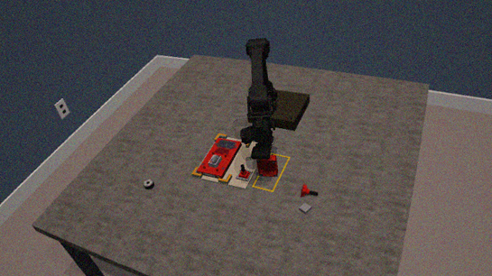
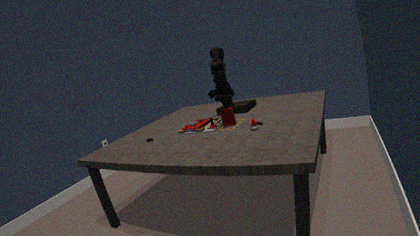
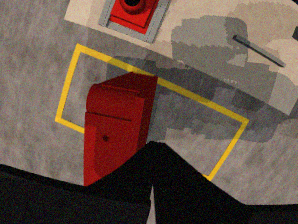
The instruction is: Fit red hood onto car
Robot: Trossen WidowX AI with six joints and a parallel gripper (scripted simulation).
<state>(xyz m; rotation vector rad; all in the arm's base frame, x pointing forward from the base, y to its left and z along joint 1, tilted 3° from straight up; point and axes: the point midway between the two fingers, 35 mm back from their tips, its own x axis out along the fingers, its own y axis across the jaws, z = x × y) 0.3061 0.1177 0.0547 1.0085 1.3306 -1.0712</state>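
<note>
Right now the red hood is 1 cm ahead of my gripper tip, 1 cm to the left of it and 3 cm below it. Round my gripper tip: grey ring: 21 cm ahead, 42 cm to the right, 7 cm below.
</note>
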